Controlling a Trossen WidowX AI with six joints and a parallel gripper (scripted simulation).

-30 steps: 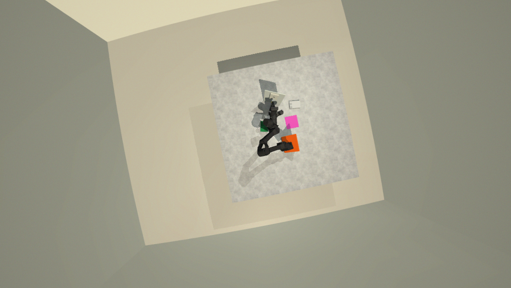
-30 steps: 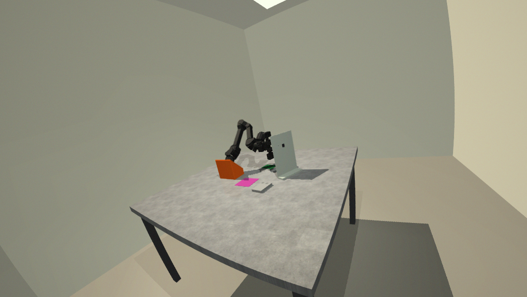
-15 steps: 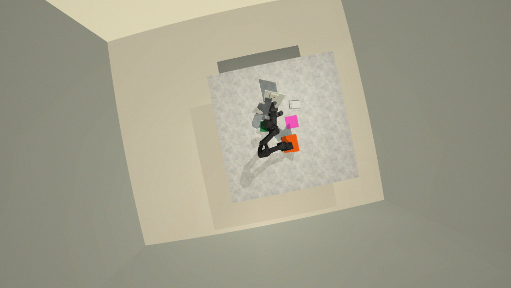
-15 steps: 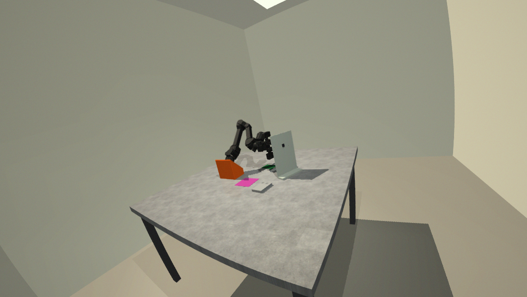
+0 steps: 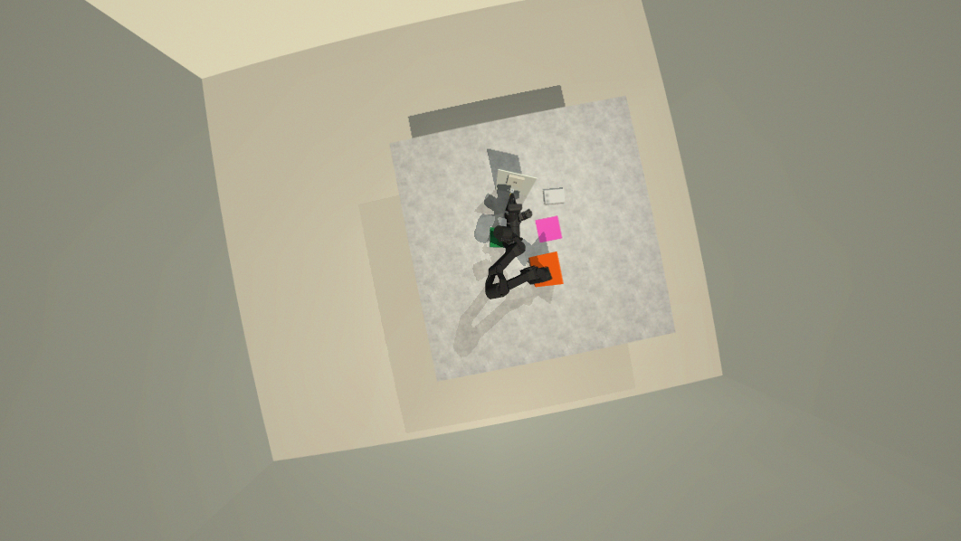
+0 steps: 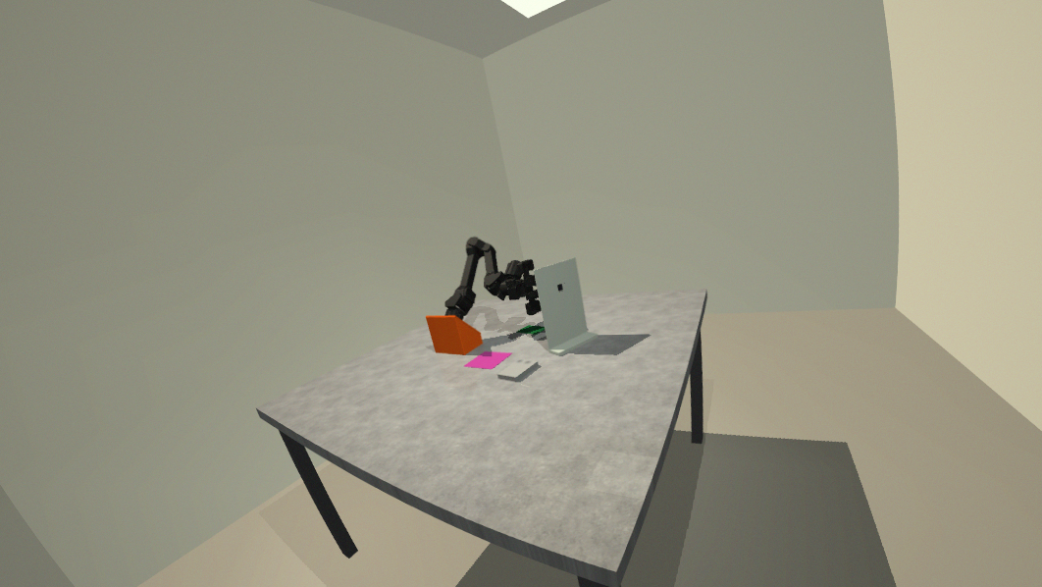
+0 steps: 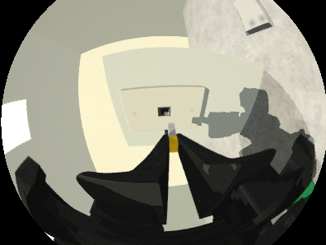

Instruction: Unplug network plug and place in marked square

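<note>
My gripper tip is 190 mm past the flat pink square, 160 mm to the left of it and 190 mm above it. Round my gripper tip: pale upright panel (60 mm ahead, 40 mm to the right, 70 mm below); then network plug (right at my gripper tip).
</note>
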